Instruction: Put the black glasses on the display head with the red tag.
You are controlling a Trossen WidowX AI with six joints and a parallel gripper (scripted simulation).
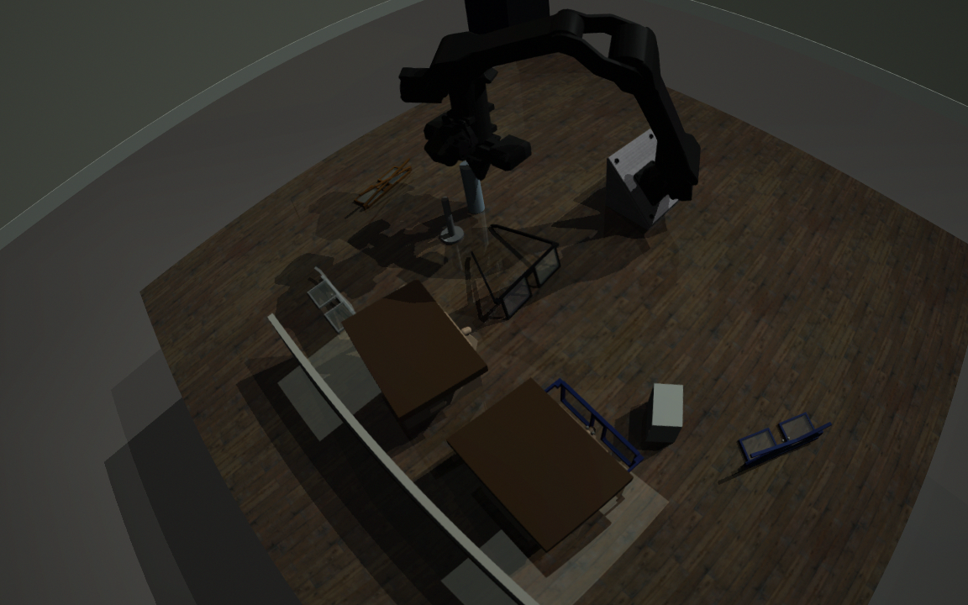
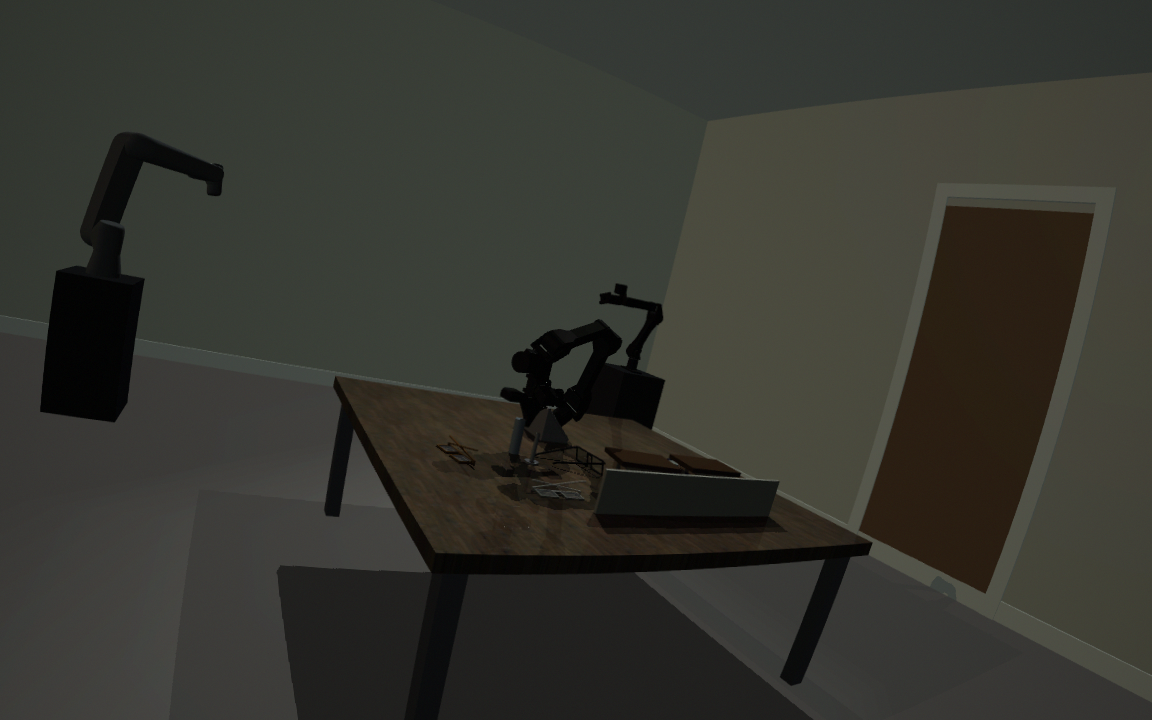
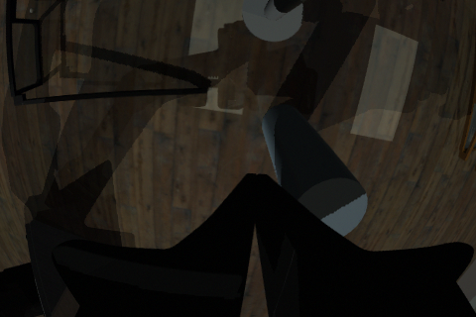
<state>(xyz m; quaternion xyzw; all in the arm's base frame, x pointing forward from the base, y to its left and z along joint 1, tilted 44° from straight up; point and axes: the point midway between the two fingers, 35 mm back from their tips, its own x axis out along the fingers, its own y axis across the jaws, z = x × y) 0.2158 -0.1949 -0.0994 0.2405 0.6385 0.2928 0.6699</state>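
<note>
My gripper tip is now 8 cm short of the disc base and 6 cm above it. Also, from my gripper tip: long pale panel (42 cm ahead, 30 cm to the left, 3 cm below); white box (13 cm ahead, 47 cm to the left, 5 cm below).
</note>
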